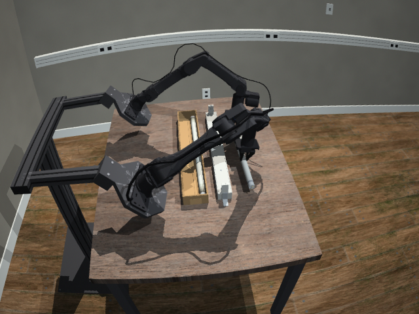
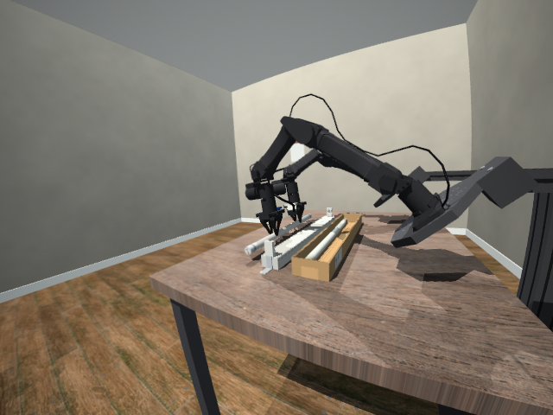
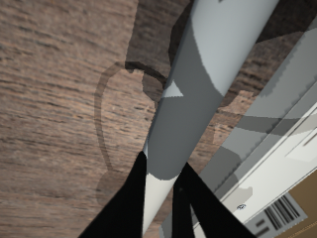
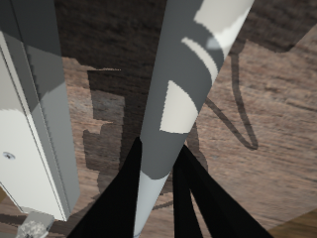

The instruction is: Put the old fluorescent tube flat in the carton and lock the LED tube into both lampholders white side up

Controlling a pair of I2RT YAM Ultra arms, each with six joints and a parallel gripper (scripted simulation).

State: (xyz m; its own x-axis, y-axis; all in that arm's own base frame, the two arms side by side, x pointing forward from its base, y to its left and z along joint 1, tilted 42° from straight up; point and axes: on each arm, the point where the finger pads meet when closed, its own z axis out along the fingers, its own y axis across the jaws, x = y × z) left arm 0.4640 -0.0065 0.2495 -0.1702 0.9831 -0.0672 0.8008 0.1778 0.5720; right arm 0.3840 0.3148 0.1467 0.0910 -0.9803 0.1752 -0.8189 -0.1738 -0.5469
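My left hand is 120 mm to the left of the LED tube, 10 mm past it and 10 mm above it. Also, from my left hand: old fluorescent tube 210 mm behind, 100 mm to the right, 30 mm below; light fixture 120 mm behind, 110 mm to the right, 10 mm above; carton 240 mm behind, 90 mm to the right, 20 mm below.
My right hand is 10 mm short of the LED tube, 120 mm to the right of it and 10 mm above it. The rest, counted from my right hand: old fluorescent tube (190 mm behind, 140 mm to the left, 30 mm below); then light fixture (90 mm behind, 130 mm to the left, 10 mm above); then carton (220 mm behind, 150 mm to the left, 20 mm below).
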